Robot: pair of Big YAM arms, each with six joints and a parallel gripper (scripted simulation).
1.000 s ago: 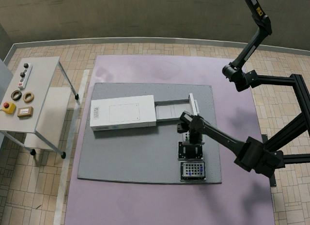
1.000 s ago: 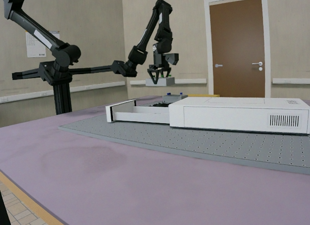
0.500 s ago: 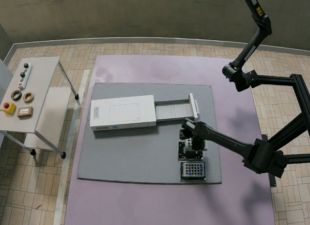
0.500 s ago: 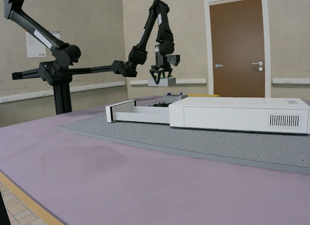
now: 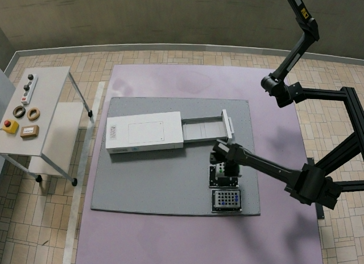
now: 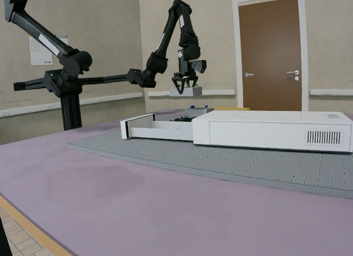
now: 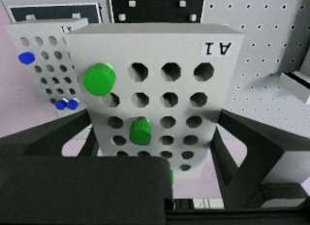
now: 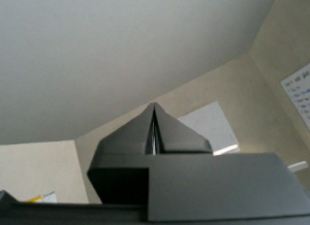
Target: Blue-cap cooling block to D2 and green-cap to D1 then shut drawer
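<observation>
The deck slot D1 is 14 cm below my left hand. Round my left hand: white cooler: 29 cm to the right, 26 cm ahead, 11 cm below; then deck slot D2: 14 cm below, 13 cm to the left.
</observation>
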